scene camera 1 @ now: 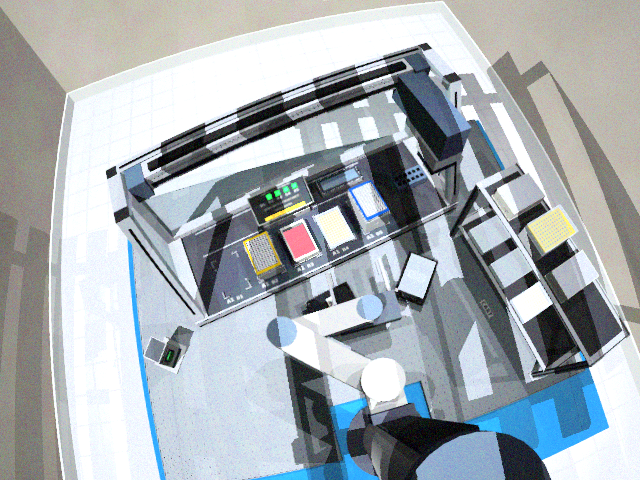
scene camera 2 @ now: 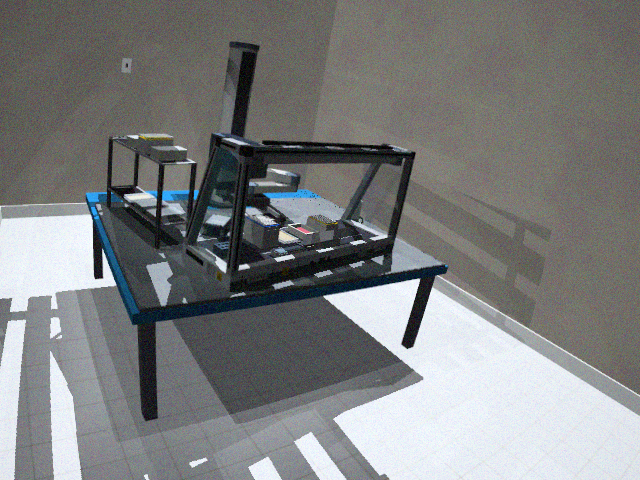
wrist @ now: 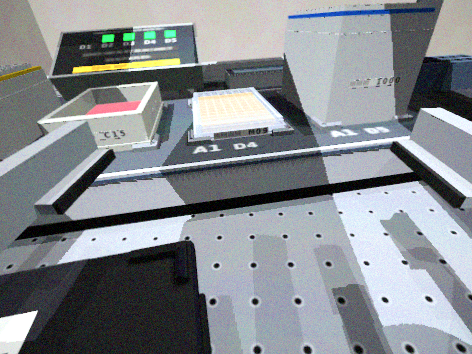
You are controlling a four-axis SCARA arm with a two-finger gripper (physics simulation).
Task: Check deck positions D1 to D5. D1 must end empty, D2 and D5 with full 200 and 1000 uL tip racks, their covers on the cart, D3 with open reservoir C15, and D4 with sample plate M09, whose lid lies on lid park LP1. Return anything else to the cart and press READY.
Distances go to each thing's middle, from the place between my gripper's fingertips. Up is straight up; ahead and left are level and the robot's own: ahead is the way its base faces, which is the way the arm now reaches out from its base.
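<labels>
My hand is 3 cm above the reservoir with red liquid [scene camera 1: 296, 236], and my hand is also 13 cm short of the reservoir with red liquid and 14 cm to the right of it.
</labels>
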